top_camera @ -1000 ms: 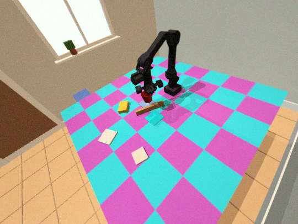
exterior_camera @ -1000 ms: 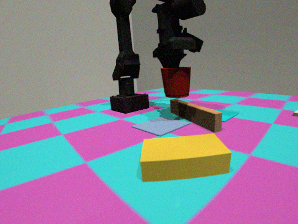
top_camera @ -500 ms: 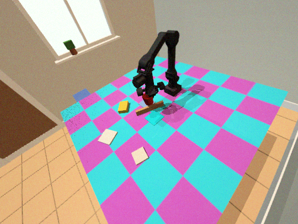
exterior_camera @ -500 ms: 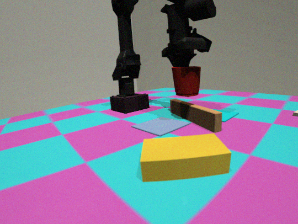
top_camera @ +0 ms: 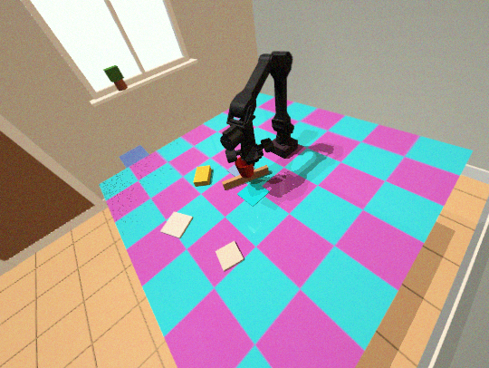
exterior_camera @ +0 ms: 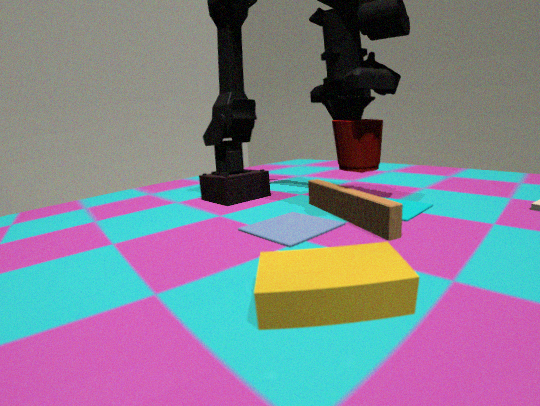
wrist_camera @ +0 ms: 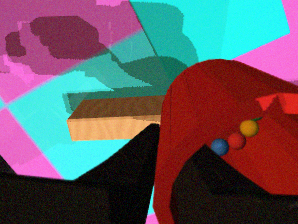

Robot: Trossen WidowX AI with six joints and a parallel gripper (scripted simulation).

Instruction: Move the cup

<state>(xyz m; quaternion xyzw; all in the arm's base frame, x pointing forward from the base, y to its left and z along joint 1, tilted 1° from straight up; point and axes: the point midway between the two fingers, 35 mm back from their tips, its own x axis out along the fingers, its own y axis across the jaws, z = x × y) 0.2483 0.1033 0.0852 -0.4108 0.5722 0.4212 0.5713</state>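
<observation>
Right now the cyan pad is 110 mm below my gripper tip, 50 mm to the left of it and 40 mm ahead of it. The rest, counted from my gripper tip: red cup (30 mm ahead, 10 mm to the right); grey-blue pad (120 mm to the right, 110 mm below, 10 mm ahead); wooden bar (90 mm below, 40 mm to the right, 30 mm ahead).
</observation>
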